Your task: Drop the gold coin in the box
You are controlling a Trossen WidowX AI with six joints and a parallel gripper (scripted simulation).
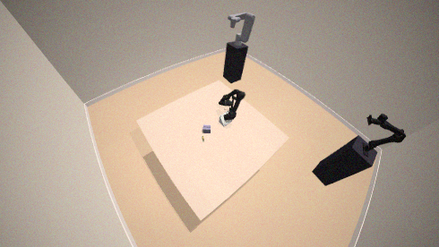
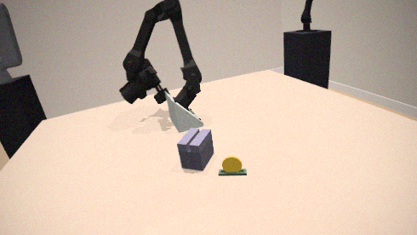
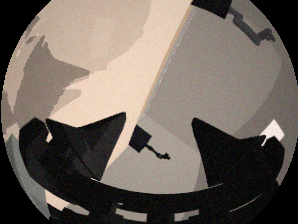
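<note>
The gold coin is 570 mm ahead of my gripper tip, 140 mm to the left of it and 90 mm below it.
</note>
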